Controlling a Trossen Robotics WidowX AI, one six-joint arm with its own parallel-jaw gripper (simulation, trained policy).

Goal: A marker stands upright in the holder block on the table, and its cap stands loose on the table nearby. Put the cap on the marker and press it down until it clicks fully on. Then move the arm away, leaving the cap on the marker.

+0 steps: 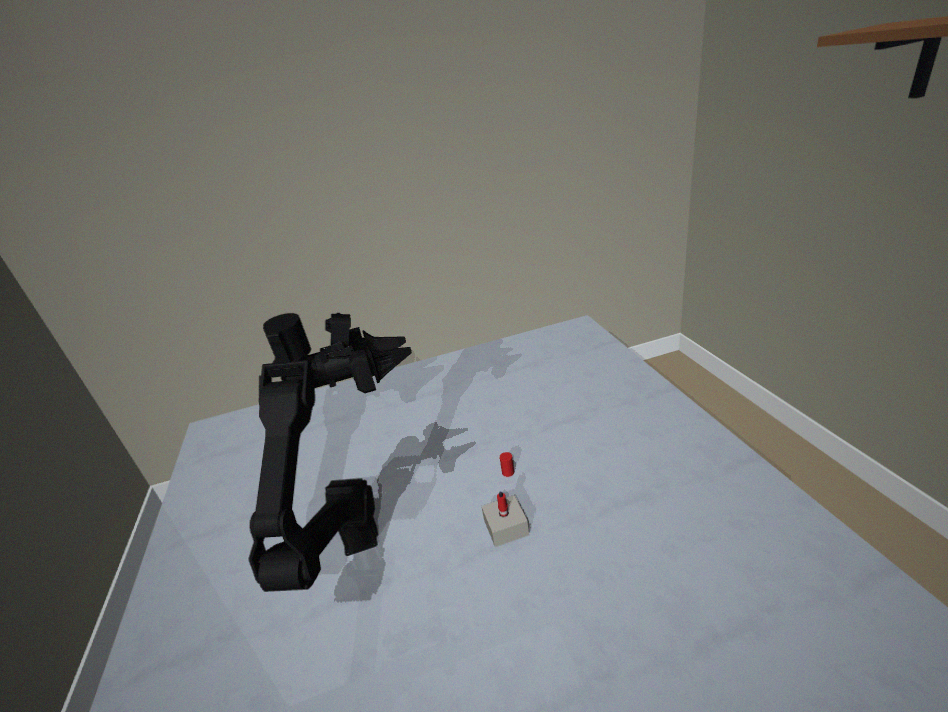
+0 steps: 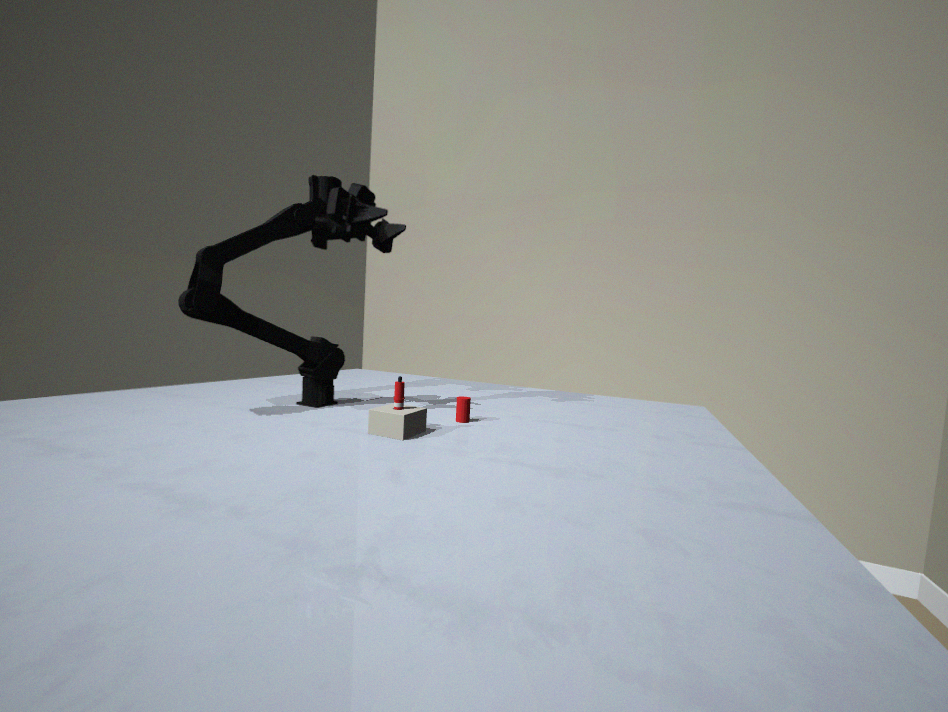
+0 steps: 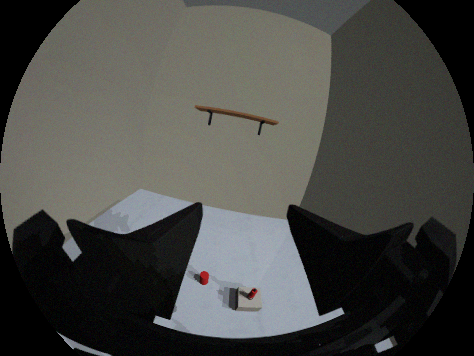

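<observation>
The gripper appears in the pictures, image 2 and image 3 among them, and a beige holder block can be seen in the pictures too.
</observation>
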